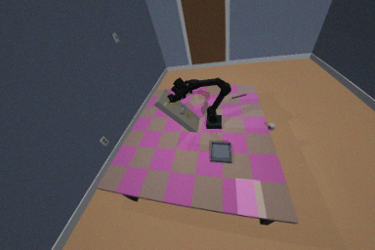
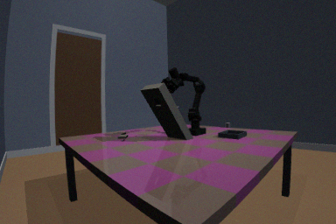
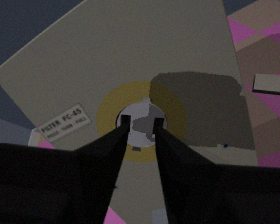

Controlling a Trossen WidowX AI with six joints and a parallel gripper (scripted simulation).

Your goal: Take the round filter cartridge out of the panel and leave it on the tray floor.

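Right now the round grey filter cartridge is 2 cm ahead of my gripper tip and 1 cm below it. From my gripper tip the other things lie so: flat item 32 cm to the right, 28 cm below, 13 cm ahead; dark tray 42 cm behind, 28 cm below, 25 cm to the left.
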